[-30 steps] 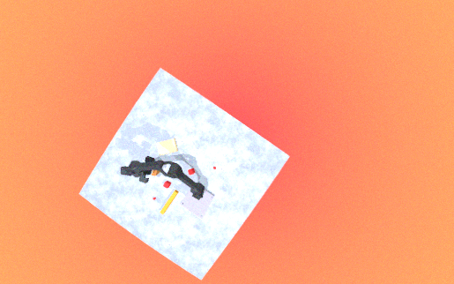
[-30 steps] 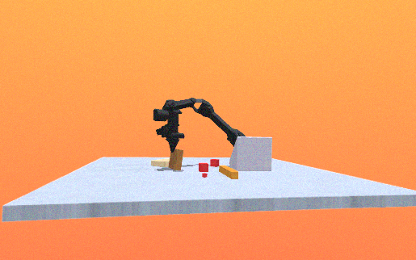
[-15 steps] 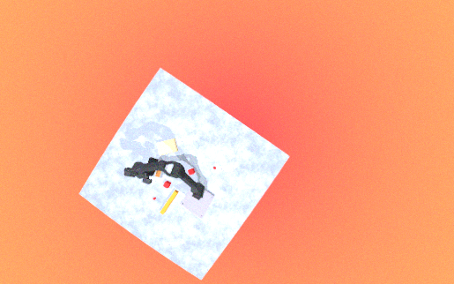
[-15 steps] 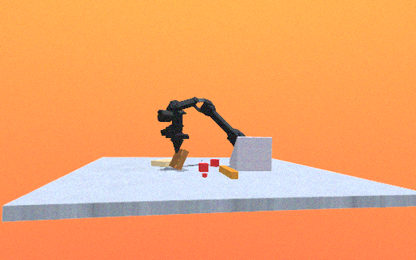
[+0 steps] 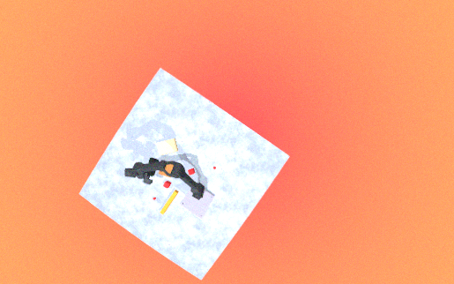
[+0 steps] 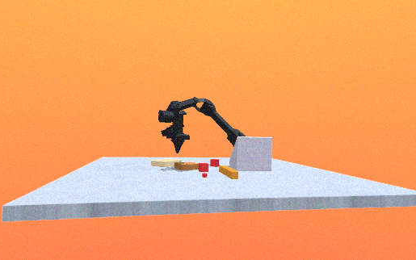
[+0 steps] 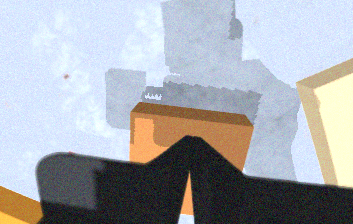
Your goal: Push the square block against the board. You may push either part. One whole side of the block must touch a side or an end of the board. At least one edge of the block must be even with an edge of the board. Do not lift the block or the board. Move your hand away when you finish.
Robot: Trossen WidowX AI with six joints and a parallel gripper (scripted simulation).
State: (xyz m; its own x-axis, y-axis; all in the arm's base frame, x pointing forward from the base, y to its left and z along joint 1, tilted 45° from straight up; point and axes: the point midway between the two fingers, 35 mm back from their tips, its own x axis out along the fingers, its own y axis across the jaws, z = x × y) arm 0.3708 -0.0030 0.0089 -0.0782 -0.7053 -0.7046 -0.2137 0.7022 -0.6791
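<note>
Right now the square block is 7 cm below my gripper tip, 6 cm behind it and 1 cm to the right of it. The rest, counted from my gripper tip: long yellow-orange bar: 21 cm to the left, 20 cm behind, 7 cm below; then cream board: 17 cm to the right, 7 cm below, 3 cm ahead.
</note>
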